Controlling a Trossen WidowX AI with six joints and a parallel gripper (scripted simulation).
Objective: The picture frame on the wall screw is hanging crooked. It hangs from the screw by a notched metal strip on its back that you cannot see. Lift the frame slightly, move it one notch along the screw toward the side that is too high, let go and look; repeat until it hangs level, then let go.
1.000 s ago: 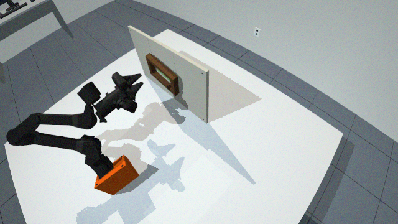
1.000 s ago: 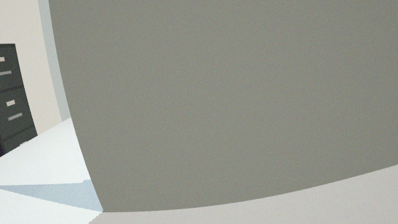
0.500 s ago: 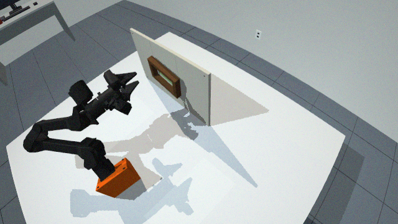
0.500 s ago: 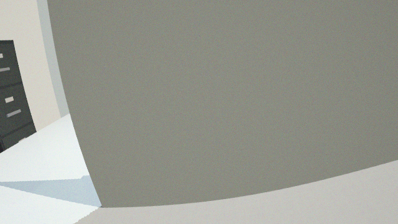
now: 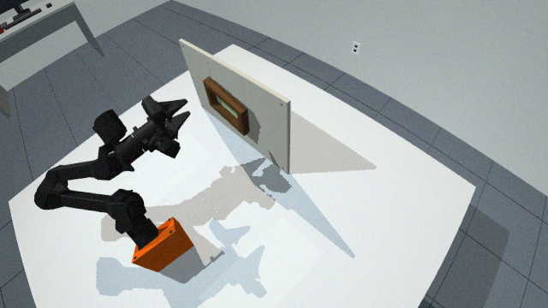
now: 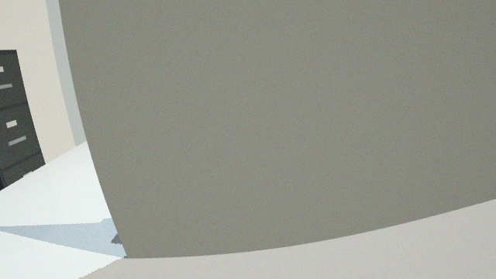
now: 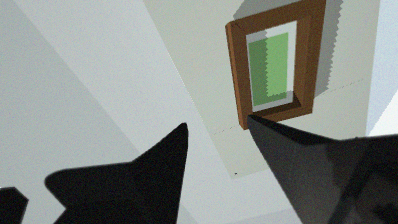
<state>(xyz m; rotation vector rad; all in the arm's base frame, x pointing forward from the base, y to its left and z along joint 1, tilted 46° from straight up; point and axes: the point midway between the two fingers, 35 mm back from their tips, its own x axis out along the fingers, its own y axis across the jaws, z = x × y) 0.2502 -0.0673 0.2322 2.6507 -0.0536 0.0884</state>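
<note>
Now: gripper tip 13 cm short of the brown wooden picture frame, 11 cm above it and 3 cm to the right of it. The rest, counted from my gripper tip: cream wall board: 14 cm ahead, 12 cm below, 3 cm to the left.
</note>
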